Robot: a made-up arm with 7 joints. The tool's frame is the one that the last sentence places. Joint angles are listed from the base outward.
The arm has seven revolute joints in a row. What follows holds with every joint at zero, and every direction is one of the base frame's.
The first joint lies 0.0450 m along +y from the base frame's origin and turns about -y.
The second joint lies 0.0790 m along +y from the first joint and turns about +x.
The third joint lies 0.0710 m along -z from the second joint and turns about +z.
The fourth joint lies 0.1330 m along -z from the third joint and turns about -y.
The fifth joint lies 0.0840 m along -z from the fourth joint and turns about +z.
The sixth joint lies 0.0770 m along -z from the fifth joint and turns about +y.
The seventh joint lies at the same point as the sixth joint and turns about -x.
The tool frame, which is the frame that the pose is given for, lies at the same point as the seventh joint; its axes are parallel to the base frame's.
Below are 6 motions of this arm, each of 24 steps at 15 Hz.
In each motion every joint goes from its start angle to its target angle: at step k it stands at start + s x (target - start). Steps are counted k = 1, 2, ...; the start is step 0. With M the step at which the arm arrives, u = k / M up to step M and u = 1 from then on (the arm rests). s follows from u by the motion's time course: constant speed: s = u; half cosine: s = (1 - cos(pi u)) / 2; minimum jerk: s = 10 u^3 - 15 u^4 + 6 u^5.
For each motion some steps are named. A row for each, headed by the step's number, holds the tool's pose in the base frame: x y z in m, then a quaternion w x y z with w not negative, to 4 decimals.
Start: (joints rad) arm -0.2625 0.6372 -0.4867 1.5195 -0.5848 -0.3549 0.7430
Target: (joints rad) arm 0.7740 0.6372 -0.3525 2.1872 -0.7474 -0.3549 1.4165
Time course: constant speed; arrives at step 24
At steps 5, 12, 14, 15, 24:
5: 0.1346 0.1799 -0.2014 0.4453 -0.0764 -0.3460 -0.8223
12: 0.1784 0.1680 -0.1243 0.3218 0.0720 -0.3697 -0.8687
14: 0.1840 0.1651 -0.1011 0.2885 0.1199 -0.3695 -0.8751
15: 0.1856 0.1637 -0.0895 0.2724 0.1445 -0.3683 -0.8771
24: 0.1694 0.1535 0.0031 0.1492 0.3805 -0.3318 -0.8502

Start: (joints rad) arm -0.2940 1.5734 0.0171 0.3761 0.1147 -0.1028 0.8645
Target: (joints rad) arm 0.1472 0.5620 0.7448 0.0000 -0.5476 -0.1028 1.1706
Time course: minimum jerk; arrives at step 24
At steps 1, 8, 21, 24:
1: 0.0571 0.4778 -0.0155 0.9223 0.2979 -0.0079 -0.2460
8: 0.0322 0.4758 -0.0747 0.9608 0.2110 -0.0501 -0.1729
21: 0.0434 0.3240 -0.3022 0.9432 -0.2820 -0.1757 0.0021
24: 0.0453 0.3185 -0.3055 0.9392 -0.2940 -0.1776 0.0031

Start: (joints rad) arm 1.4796 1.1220 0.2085 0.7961 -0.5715 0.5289 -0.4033
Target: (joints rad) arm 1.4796 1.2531 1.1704 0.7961 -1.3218 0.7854 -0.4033
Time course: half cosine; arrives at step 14
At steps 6, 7, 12, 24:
6: 0.0728 0.4404 0.0898 0.3649 0.6751 -0.3038 0.5646
7: 0.0584 0.4450 0.0838 0.3631 0.6611 -0.2654 0.6005
12: 0.0071 0.4572 0.0494 0.3709 0.5708 -0.1073 0.7246
24: 0.0023 0.4579 0.0448 0.3733 0.5579 -0.0902 0.7357

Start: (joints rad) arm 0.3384 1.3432 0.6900 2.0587 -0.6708 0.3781 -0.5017
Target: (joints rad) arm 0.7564 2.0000 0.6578 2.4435 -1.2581 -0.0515 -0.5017
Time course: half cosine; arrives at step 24
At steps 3, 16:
3: 0.0805 0.2659 0.0963 0.1619 -0.8325 0.5298 0.0002
16: 0.0158 0.1934 0.1282 0.6106 -0.7385 0.2242 0.1773

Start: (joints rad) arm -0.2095 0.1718 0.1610 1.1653 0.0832 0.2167 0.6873
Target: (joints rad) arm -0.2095 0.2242 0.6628 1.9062 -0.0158 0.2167 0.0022
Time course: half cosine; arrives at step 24
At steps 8, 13, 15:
8: 0.1002 0.2116 -0.2533 0.8825 -0.0865 -0.4604 -0.0423
13: 0.1039 0.2322 -0.2101 0.8228 0.0931 -0.5606 0.0105
15: 0.1021 0.2388 -0.1922 0.7868 0.1643 -0.5940 0.0346

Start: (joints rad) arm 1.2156 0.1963 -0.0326 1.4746 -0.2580 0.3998 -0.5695
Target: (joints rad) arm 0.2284 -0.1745 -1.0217 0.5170 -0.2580 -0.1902 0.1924
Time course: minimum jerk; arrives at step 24
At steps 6, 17, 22, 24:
6: 0.2806 0.1400 0.0363 0.3985 0.3130 -0.8528 0.1266
17: 0.1775 0.0098 -0.2735 0.6851 -0.1025 -0.4981 -0.5216
22: 0.1167 -0.0022 -0.3081 0.6712 -0.2134 -0.3875 -0.5948
24: 0.1145 -0.0026 -0.3091 0.6703 -0.2172 -0.3836 -0.5970

